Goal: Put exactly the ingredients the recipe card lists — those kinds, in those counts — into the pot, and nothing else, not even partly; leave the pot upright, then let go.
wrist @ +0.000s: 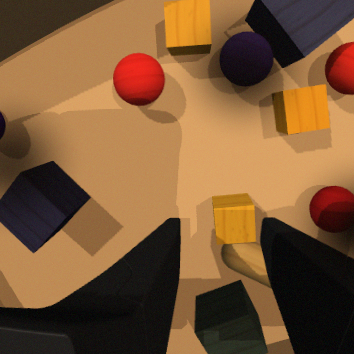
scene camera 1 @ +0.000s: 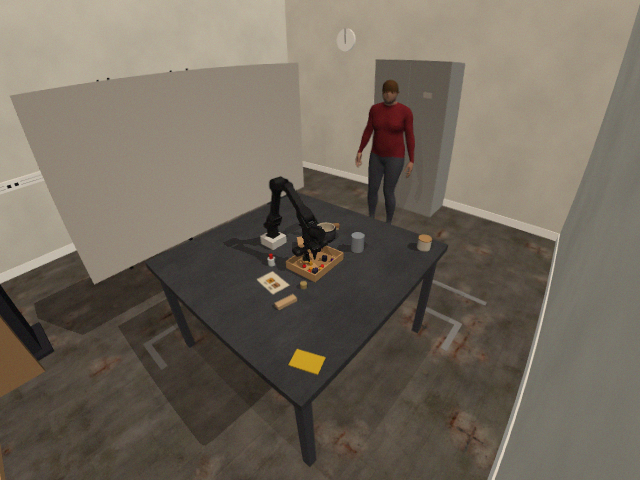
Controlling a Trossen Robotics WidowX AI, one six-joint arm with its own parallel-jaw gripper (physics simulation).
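Pixels of known places: gripper, between the fingertips: point(wrist: 220, 228) point(scene camera 1: 311, 260); arm's base, origin of its link: point(scene camera 1: 272, 234).
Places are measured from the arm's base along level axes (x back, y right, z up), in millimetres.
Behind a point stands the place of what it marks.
Observation:
My gripper point(scene camera 1: 310, 254) @[x -336, y 56, z -22 mm] point(wrist: 220, 228) @[x -336, y 56, z -22 mm] is partly open and empty, low over the wooden tray point(scene camera 1: 299, 271) @[x -332, y 159, z -32 mm]. In the wrist view, a yellow cube point(wrist: 234, 222) @[x -332, y 61, z -32 mm] lies between and ahead of the fingertips; a tan rounded peg point(wrist: 245, 259) @[x -314, y 60, z -32 mm] lies by the right finger, partly hidden. A dark green block point(wrist: 227, 320) @[x -294, y 43, z -23 mm] lies lower between the fingers. Yellow cubes point(wrist: 188, 25) @[x -407, y 74, z -32 mm] point(wrist: 302, 111) @[x -363, y 100, z -32 mm], red balls point(wrist: 139, 79) @[x -396, y 50, z -28 mm] point(wrist: 334, 209) @[x -322, y 99, z -29 mm], a purple ball point(wrist: 246, 59) @[x -387, y 87, z -28 mm] and dark blue blocks point(wrist: 42, 205) @[x -369, y -4, z -23 mm] point(wrist: 305, 30) @[x -388, y 107, z -23 mm] lie around. The pot point(scene camera 1: 328, 235) @[x -288, y -172, z 5 mm] stands upright behind the gripper, partly hidden. The recipe card point(scene camera 1: 272, 282) @[x -261, y 290, z -50 mm] is too small to read.
A grey cup point(scene camera 1: 357, 242) @[x -478, y -182, z 18 mm] stands right of the tray, and a lidded jar point(scene camera 1: 424, 243) @[x -795, y -413, z 0 mm] farther right. A red-topped bottle point(scene camera 1: 271, 261) @[x -160, y 186, z -22 mm] stands left. A small brownish cylinder point(scene camera 1: 303, 284) @[x -415, y 231, z -30 mm], a wooden block point(scene camera 1: 285, 302) @[x -423, y 375, z -34 mm] and a yellow sheet point(scene camera 1: 307, 361) @[x -695, y 565, z -48 mm] lie toward the front.

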